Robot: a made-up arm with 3 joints. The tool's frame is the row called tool. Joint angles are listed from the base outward. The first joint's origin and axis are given. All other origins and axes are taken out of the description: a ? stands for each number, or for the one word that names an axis. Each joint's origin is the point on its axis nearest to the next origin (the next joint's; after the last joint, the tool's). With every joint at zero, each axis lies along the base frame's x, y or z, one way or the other. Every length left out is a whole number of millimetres.
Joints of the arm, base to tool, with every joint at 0 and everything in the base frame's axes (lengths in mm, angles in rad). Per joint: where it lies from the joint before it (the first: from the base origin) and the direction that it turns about. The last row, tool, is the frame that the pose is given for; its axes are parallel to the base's.
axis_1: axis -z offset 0 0 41
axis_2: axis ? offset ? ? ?
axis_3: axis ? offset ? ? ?
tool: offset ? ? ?
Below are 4 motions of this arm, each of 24 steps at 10 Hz.
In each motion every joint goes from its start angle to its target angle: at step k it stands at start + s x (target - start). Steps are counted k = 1, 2, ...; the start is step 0. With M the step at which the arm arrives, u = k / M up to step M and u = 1 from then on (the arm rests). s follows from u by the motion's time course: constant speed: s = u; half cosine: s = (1 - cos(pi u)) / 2; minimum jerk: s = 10 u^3 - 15 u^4 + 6 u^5.
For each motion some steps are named. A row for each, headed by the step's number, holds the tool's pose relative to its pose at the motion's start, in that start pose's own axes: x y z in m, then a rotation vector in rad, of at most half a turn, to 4 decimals.
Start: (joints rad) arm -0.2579 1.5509 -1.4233
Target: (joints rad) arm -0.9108 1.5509 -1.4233
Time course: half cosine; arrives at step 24
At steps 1, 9, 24:
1: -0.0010 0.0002 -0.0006 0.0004 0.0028 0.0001
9: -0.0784 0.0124 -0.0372 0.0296 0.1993 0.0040
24: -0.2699 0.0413 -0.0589 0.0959 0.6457 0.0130

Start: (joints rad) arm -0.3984 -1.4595 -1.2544
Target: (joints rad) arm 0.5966 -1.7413 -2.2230
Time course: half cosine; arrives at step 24
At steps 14, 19, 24:
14: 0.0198 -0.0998 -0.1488 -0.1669 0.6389 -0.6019
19: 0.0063 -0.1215 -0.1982 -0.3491 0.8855 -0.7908
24: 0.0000 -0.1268 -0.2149 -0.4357 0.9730 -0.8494

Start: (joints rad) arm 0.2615 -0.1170 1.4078
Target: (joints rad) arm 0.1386 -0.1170 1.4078
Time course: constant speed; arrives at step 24
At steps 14, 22, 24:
14: 0.0357 0.0049 0.0001 -0.0014 0.0083 0.0712
22: 0.0559 0.0089 0.0000 -0.0021 0.0130 0.1119
24: 0.0610 0.0100 0.0000 -0.0023 0.0142 0.1221

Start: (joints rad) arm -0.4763 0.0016 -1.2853
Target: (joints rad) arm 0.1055 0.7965 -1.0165
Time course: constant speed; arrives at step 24
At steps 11, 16, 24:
11: 0.0851 -0.0676 0.0294 0.3232 -0.1689 -0.1418
16: 0.1162 -0.1106 0.0484 0.4470 -0.2866 -0.2036
24: 0.1494 -0.1935 0.0840 0.6044 -0.5215 -0.2959

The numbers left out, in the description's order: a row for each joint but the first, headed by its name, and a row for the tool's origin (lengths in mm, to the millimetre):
axis_2: axis -y, xyz 302 -114 0
axis_3: axis +z, xyz 109 0 -71
tool: xyz 98 -86 0

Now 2 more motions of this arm.
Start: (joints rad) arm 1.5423 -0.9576 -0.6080
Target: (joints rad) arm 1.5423 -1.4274 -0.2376
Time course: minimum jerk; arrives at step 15
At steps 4, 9, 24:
4: 0.0002 0.0021 -0.0082 -0.0316 0.0477 0.0451
9: -0.0071 0.0095 -0.0503 -0.1489 0.2849 0.2506
24: -0.0183 0.0116 -0.0756 -0.1939 0.4309 0.3635

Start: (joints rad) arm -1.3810 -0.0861 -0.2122
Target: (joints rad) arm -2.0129 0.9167 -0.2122
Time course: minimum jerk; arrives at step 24
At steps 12, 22, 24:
12: 0.0178 0.1743 0.1022 0.1559 -0.4750 0.3149
22: -0.0553 0.3151 0.1927 0.4597 -0.8866 0.5998
24: -0.0564 0.3162 0.1935 0.4636 -0.8904 0.6024

